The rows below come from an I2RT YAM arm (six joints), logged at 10 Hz.
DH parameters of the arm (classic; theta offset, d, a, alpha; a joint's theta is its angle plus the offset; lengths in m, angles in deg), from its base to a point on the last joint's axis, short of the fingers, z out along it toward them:
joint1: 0 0.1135 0.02 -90
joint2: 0 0 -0.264 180
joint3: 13.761 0 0.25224 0
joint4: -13.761 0 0.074 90
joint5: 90 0 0 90
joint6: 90 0.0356 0 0
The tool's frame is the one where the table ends.
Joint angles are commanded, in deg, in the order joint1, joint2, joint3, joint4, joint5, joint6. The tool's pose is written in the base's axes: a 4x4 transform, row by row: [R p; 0 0 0 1], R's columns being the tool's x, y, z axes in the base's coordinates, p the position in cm. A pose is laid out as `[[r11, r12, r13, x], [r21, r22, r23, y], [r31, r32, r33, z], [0, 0, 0, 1]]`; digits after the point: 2 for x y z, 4 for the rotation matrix.
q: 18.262 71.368 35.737 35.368 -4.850 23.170
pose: [[-0.1585, -0.3592, 0.9197, 26.42], [0.3606, 0.8461, 0.3925, 9.04], [-0.9192, 0.3938, -0.0046, 26.92], [0, 0, 0, 1]]
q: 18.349 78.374 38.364 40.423 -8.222 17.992
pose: [[-0.1317, -0.4275, 0.8944, 28.53], [0.2784, 0.8499, 0.4473, 10.00], [-0.9514, 0.3079, 0.0071, 26.13], [0, 0, 0, 1]]
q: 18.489 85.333 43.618 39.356 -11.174 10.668
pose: [[-0.1299, -0.4790, 0.8682, 31.09], [0.1480, 0.8564, 0.4946, 11.12], [-0.9804, 0.1928, -0.0404, 25.39], [0, 0, 0, 1]]
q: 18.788 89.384 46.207 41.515 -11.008 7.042
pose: [[-0.0882, -0.4897, 0.8674, 32.52], [0.0971, 0.8624, 0.4968, 11.78], [-0.9914, 0.1280, -0.0285, 25.04], [0, 0, 0, 1]]
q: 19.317 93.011 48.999 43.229 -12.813 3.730
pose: [[-0.0475, -0.5299, 0.8468, 33.76], [0.0506, 0.8454, 0.5318, 12.67], [-0.9976, 0.0681, -0.0133, 24.86], [0, 0, 0, 1]]
